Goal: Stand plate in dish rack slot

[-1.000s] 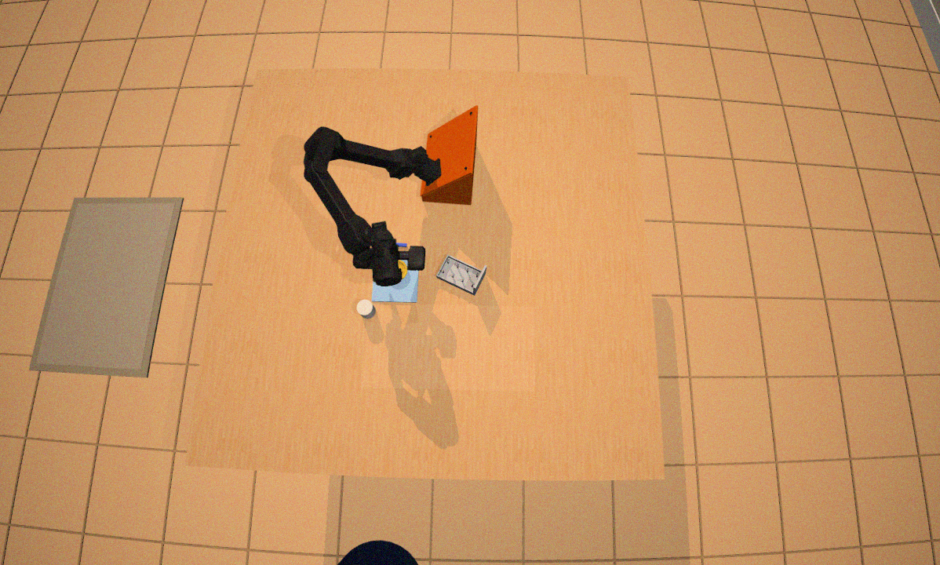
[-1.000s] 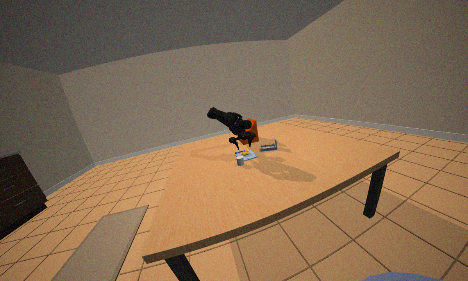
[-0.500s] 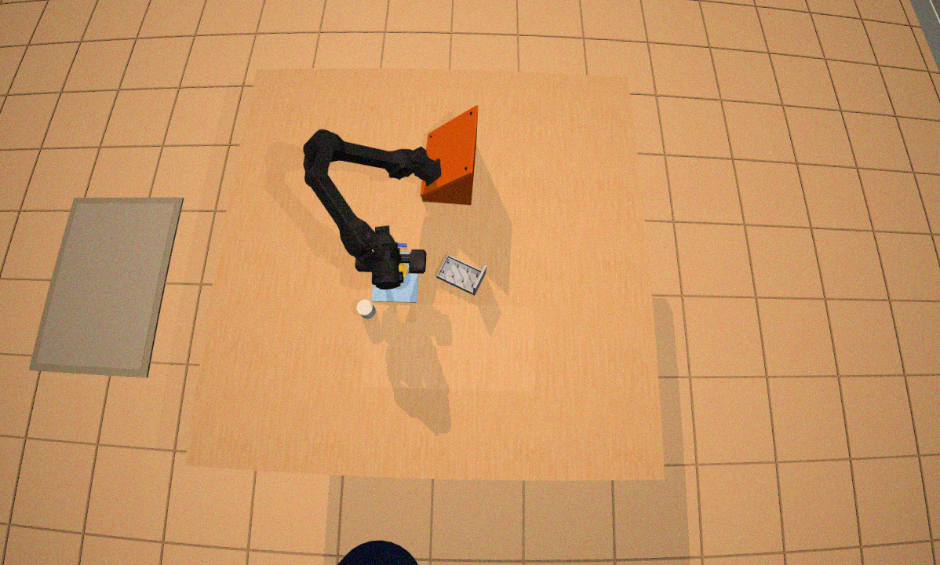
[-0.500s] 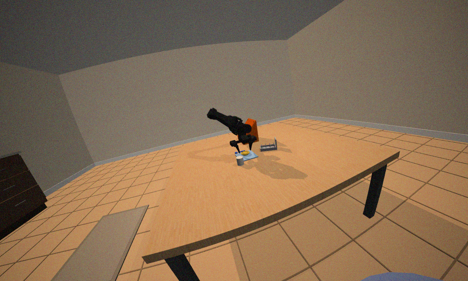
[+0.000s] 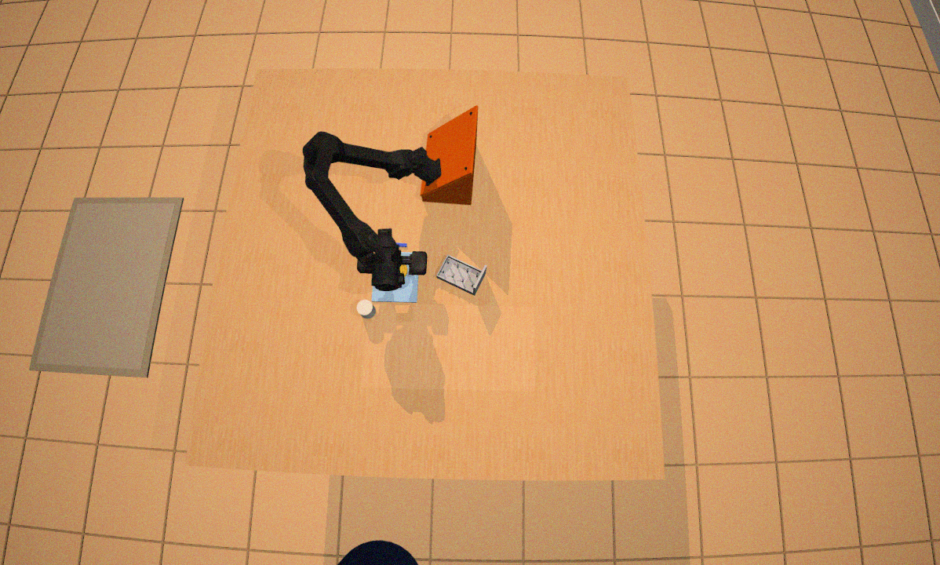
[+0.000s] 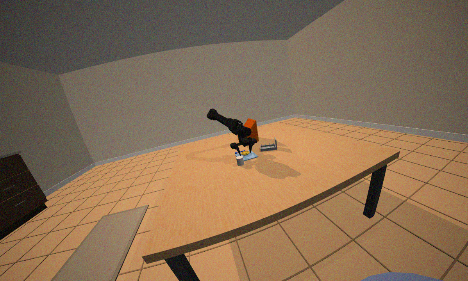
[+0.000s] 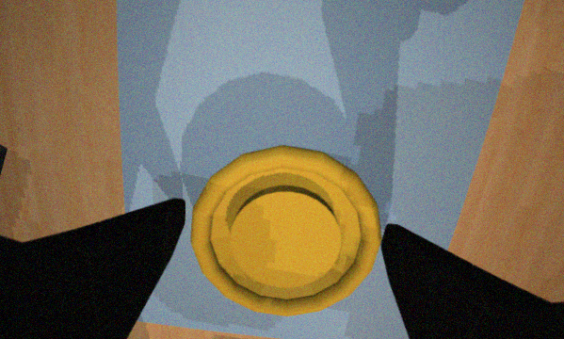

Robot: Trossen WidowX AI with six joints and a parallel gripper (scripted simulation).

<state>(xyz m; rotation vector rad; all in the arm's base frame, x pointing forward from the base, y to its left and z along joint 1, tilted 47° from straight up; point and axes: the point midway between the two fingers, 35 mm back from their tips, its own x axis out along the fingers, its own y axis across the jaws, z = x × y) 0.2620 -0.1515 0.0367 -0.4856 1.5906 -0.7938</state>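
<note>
Right now the light blue mat is 10 mm ahead of my gripper tip and 10 mm below it. Also, from my gripper tip: white cup 110 mm ahead, 90 mm to the right, 20 mm above; yellow plate 10 mm above; blue spoon 90 mm behind, 20 mm to the right, 10 mm below.
</note>
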